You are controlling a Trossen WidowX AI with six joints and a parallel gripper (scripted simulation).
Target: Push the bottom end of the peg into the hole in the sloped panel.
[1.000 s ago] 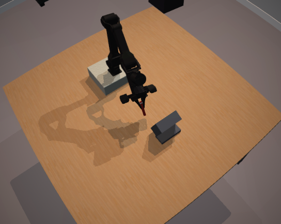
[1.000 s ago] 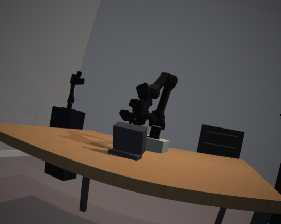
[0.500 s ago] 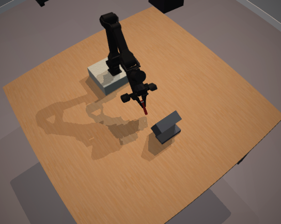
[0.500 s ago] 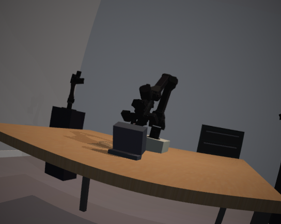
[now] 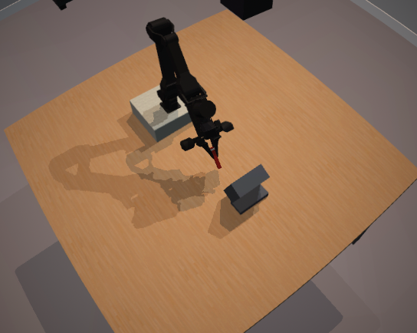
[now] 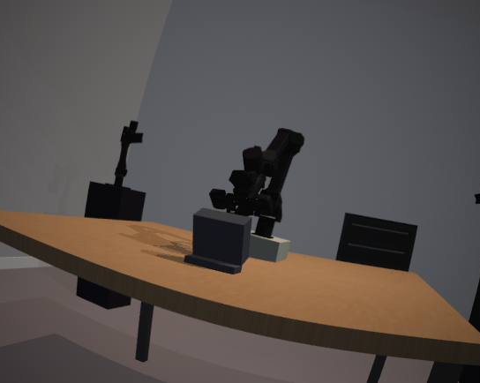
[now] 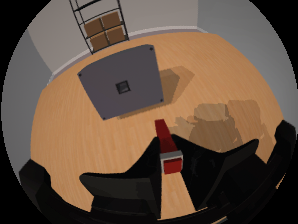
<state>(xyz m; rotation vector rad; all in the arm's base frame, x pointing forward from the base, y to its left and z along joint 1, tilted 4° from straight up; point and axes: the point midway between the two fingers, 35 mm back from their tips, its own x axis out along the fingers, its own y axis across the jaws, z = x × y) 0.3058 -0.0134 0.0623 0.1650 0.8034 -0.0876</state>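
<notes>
Now: gripper tip 13 cm short of the dark sloped panel, 4 cm to the right of it and 3 cm above it. Round my gripper tip: dark red peg: 1 cm behind, 1 cm above.
</notes>
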